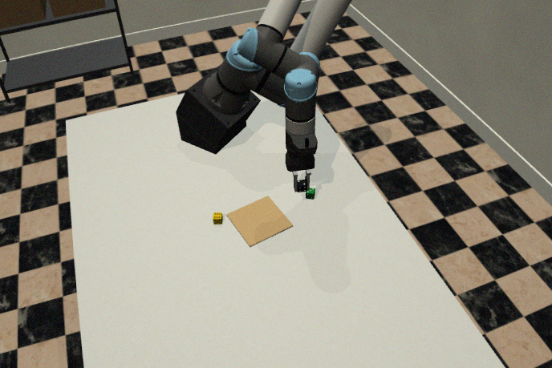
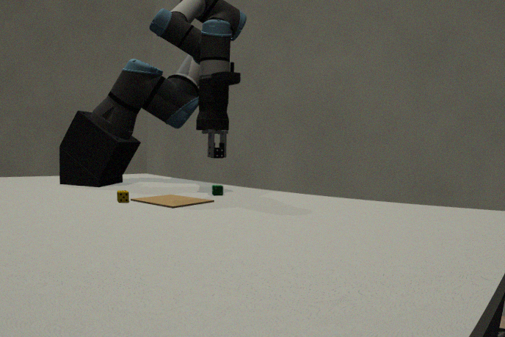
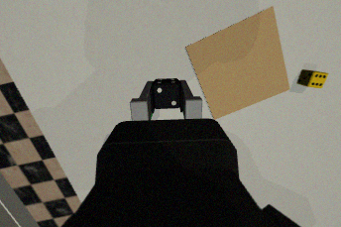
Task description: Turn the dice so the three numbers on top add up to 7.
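The tan mat lies 12 cm to the right of my hand and 12 cm below it. Round my hand: yellow die 24 cm to the right, 11 cm below, 3 cm behind; black die 1 cm below; green die 11 cm below, 6 cm behind, 4 cm to the left.
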